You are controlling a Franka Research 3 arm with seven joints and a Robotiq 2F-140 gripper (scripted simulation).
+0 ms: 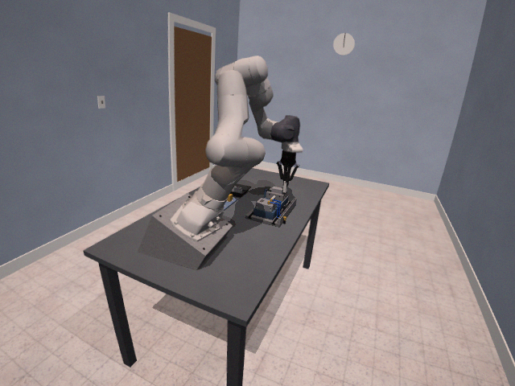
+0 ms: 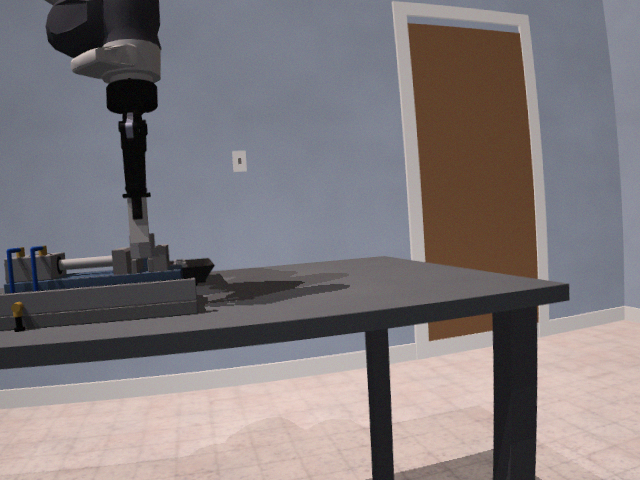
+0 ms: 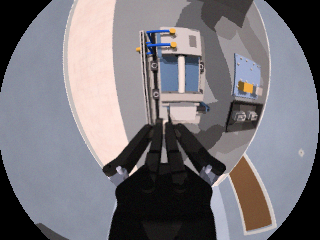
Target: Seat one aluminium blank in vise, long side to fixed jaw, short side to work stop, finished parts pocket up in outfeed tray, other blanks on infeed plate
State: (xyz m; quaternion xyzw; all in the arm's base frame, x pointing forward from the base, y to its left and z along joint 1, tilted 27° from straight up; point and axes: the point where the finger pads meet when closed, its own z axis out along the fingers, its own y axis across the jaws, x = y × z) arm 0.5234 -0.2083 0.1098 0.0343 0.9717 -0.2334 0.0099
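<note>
My hand is 90 mm to the right of the work stop and 50 mm above it. From my hand the other things lie so: vise guard rail: 80 mm behind, 40 mm to the right, 100 mm below; vise: 70 mm behind, 50 mm to the left, 100 mm below; brass blank: 50 mm behind, 330 mm to the left, 110 mm below.
</note>
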